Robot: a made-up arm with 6 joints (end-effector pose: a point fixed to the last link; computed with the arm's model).
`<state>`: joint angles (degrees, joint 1 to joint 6).
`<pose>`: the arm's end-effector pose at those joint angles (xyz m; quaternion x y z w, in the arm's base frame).
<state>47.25 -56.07 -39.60 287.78 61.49 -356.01</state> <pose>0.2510 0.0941 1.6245 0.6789 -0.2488 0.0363 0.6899</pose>
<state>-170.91 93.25 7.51 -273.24 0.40 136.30</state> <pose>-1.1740 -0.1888 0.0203 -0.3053 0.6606 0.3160 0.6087</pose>
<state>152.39 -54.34 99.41 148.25 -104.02 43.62</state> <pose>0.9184 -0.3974 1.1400 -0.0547 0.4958 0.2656 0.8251</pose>
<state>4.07 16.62 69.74 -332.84 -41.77 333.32</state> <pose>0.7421 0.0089 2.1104 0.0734 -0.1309 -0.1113 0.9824</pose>
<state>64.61 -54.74 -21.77 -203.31 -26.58 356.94</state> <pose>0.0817 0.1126 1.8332 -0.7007 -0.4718 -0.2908 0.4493</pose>
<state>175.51 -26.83 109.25 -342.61 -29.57 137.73</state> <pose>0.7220 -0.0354 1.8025 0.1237 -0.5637 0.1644 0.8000</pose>
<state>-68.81 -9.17 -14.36 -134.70 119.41 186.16</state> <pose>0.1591 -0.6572 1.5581 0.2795 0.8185 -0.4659 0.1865</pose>
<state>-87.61 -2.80 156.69 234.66 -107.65 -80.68</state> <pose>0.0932 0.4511 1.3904 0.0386 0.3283 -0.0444 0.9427</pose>
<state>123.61 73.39 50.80 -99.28 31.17 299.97</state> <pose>-0.8474 1.4078 0.9068 0.6195 0.7021 0.0637 0.3451</pose>
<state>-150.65 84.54 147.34 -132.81 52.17 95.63</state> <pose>-0.9934 -0.4629 1.5532 -0.1653 -0.5119 -0.8427 0.0211</pose>
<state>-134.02 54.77 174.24 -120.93 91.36 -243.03</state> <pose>-0.3326 -0.1665 1.6453 0.1786 0.6763 0.7144 0.0170</pose>
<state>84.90 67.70 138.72 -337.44 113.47 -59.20</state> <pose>0.0125 0.7100 1.6938 -0.4205 0.7227 -0.4408 0.3264</pose>
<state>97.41 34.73 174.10 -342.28 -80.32 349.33</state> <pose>0.0335 0.0771 1.7023 0.4615 -0.2297 0.5742 0.6361</pose>
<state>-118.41 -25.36 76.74 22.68 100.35 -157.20</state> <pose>0.3038 0.4468 1.9115 -0.2815 0.0953 0.3492 0.8887</pose>
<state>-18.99 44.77 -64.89 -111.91 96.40 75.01</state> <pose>0.5891 -0.3431 0.6605 -0.3906 0.6156 -0.6468 0.2238</pose>
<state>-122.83 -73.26 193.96 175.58 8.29 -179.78</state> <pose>0.1408 0.2152 0.2287 0.6905 0.3451 -0.5695 0.2824</pose>
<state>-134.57 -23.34 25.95 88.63 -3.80 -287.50</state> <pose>-0.2022 -0.1917 2.1433 0.3808 -0.8100 0.3104 0.3204</pose>
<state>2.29 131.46 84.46 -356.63 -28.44 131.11</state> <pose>1.3561 0.0502 -0.0875 -0.7366 0.2341 0.5646 0.2896</pose>
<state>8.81 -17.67 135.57 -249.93 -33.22 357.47</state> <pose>-0.7288 -0.1879 1.5498 0.0918 -0.5087 -0.7827 0.3465</pose>
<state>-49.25 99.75 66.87 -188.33 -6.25 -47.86</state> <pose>1.0847 -1.2623 0.4741 -0.7331 0.4630 -0.0082 0.4981</pose>
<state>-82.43 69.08 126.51 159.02 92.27 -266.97</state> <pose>0.1976 -1.0959 1.6011 0.7320 -0.1965 -0.4834 0.4380</pose>
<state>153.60 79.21 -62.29 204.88 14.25 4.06</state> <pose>-0.3769 0.2038 0.3040 -0.1747 0.2480 -0.1161 0.9458</pose>
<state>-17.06 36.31 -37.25 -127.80 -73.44 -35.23</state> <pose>1.0965 -0.2224 0.8069 -0.9434 -0.2648 0.1045 0.1700</pose>
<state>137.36 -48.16 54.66 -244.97 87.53 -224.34</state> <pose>0.3383 -0.4887 1.8180 -0.0072 -0.2877 -0.9338 0.2128</pose>
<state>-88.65 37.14 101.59 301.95 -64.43 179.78</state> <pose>0.1287 -0.7841 2.0168 -0.9311 0.2976 -0.1470 0.1514</pose>
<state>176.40 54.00 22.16 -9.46 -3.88 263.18</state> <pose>-1.5319 0.0948 0.9824 -0.1639 0.7681 0.5619 0.2596</pose>
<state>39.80 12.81 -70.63 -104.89 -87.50 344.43</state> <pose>0.4565 0.5613 0.8764 -0.5380 -0.8391 0.0715 0.0375</pose>
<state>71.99 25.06 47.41 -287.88 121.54 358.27</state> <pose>0.1709 0.9033 1.8626 -0.1421 0.8383 -0.5226 0.0629</pose>
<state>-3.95 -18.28 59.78 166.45 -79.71 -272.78</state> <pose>-0.2131 -0.0186 2.1438 0.1966 -0.6805 0.7023 0.0709</pose>
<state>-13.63 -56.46 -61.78 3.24 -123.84 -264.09</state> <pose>0.1915 -0.0534 1.2304 -0.2521 0.6572 0.6167 0.3523</pose>
